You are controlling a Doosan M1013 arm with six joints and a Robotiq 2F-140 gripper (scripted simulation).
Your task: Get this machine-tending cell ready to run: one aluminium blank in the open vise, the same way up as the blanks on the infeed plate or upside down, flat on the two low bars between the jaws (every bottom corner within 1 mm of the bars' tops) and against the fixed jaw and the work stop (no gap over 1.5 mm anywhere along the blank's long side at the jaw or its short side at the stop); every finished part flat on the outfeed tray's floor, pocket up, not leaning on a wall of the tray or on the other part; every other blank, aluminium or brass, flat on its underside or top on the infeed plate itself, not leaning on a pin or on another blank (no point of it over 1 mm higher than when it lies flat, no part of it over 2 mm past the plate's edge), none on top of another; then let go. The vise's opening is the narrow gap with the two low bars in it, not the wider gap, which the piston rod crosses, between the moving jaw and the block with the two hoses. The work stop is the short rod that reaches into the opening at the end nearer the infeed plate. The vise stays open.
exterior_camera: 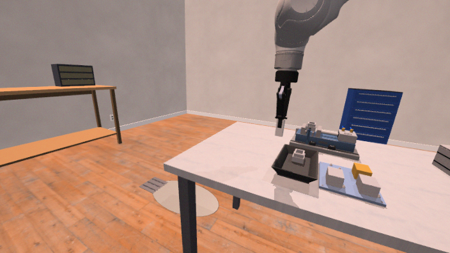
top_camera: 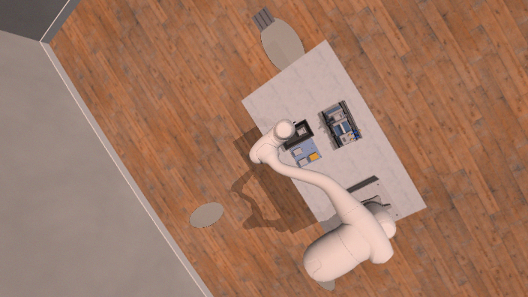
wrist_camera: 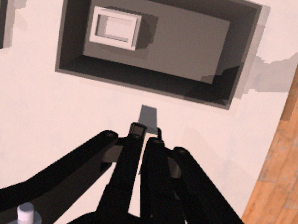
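My hand is 280 mm to the left of the dark work stop rod, 80 mm past it and 60 mm above it. From my hand the other things lie so: infeed plate 240 mm behind, 150 mm below, 20 mm to the right; brass blank 290 mm behind, 120 mm below, 70 mm to the right; fixed jaw 320 mm to the right, 70 mm below, 50 mm behind.
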